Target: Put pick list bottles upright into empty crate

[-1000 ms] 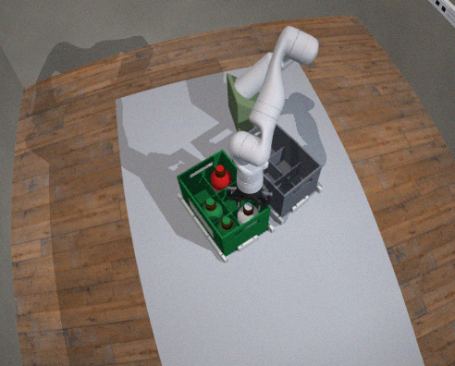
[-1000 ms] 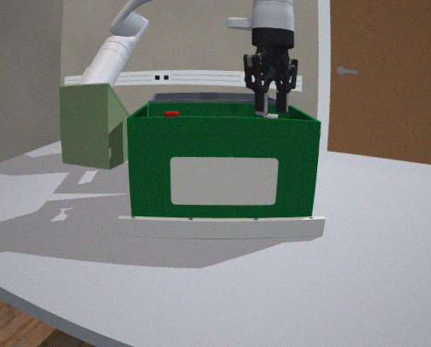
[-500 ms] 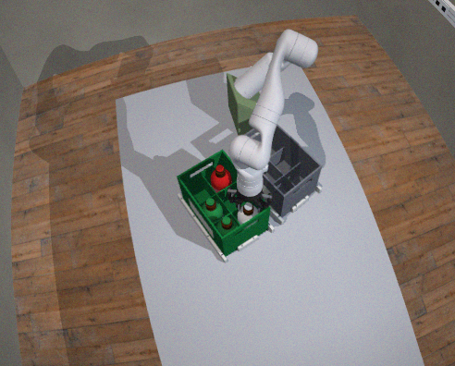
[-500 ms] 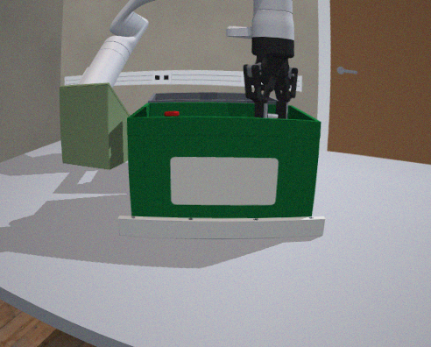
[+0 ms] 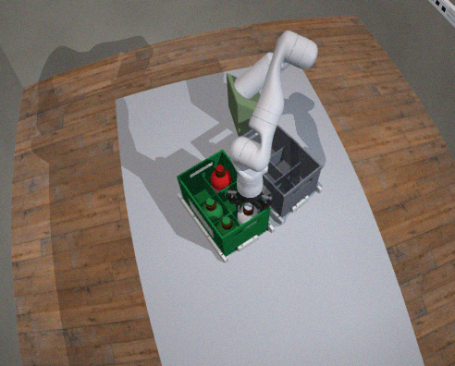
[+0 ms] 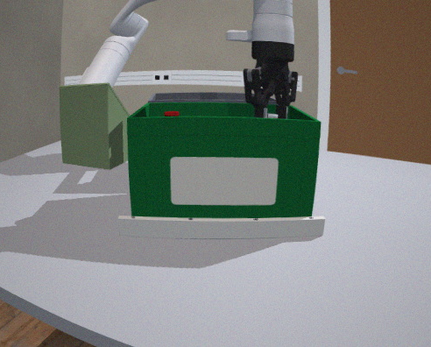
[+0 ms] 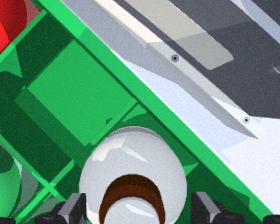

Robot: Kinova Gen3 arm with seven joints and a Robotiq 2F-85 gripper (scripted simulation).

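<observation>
Right now my hand is 70 mm above the white-label bottle. From my hand the other things lie so: grey crate (170 mm behind, 130 mm to the left, 70 mm below); then green crate (60 mm behind, 80 mm to the right, 70 mm below); then red-label bottle (160 mm behind, 70 mm to the right, 70 mm below).
</observation>
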